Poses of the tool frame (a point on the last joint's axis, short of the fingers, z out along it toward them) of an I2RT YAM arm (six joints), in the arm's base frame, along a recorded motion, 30 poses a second.
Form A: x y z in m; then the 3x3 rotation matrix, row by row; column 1 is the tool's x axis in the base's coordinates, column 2 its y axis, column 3 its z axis. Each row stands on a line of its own.
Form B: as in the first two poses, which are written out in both.
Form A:
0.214 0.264 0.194
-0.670 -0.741 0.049
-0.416 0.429 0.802
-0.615 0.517 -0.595
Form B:
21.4 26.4 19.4
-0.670 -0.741 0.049
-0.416 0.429 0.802
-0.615 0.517 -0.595

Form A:
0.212 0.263 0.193
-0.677 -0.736 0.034
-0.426 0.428 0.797
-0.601 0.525 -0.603
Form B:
21.2 26.3 19.3
-0.677 -0.736 0.034
-0.426 0.428 0.797
-0.601 0.525 -0.603

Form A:
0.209 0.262 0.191
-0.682 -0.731 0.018
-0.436 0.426 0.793
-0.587 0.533 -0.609
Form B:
20.9 26.2 19.1
-0.682 -0.731 0.018
-0.436 0.426 0.793
-0.587 0.533 -0.609

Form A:
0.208 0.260 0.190
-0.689 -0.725 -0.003
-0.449 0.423 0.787
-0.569 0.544 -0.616
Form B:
20.8 26.0 19.0
-0.689 -0.725 -0.003
-0.449 0.423 0.787
-0.569 0.544 -0.616

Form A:
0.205 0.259 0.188
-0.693 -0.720 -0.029
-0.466 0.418 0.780
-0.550 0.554 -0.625
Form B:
20.5 25.9 18.8
-0.693 -0.720 -0.029
-0.466 0.418 0.780
-0.550 0.554 -0.625

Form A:
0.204 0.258 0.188
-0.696 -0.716 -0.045
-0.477 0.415 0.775
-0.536 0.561 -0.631
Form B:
20.4 25.8 18.8
-0.696 -0.716 -0.045
-0.477 0.415 0.775
-0.536 0.561 -0.631

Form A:
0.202 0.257 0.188
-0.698 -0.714 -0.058
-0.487 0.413 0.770
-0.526 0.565 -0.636
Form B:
20.2 25.7 18.8
-0.698 -0.714 -0.058
-0.487 0.413 0.770
-0.526 0.565 -0.636

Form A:
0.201 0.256 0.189
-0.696 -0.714 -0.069
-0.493 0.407 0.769
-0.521 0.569 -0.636
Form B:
20.1 25.6 18.9
-0.696 -0.714 -0.069
-0.493 0.407 0.769
-0.521 0.569 -0.636

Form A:
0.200 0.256 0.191
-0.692 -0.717 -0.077
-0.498 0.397 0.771
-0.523 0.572 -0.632
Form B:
20.0 25.6 19.1
-0.692 -0.717 -0.077
-0.498 0.397 0.771
-0.523 0.572 -0.632

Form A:
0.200 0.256 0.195
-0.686 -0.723 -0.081
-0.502 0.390 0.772
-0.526 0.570 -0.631
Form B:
20.0 25.6 19.5
-0.686 -0.723 -0.081
-0.502 0.390 0.772
-0.526 0.570 -0.631

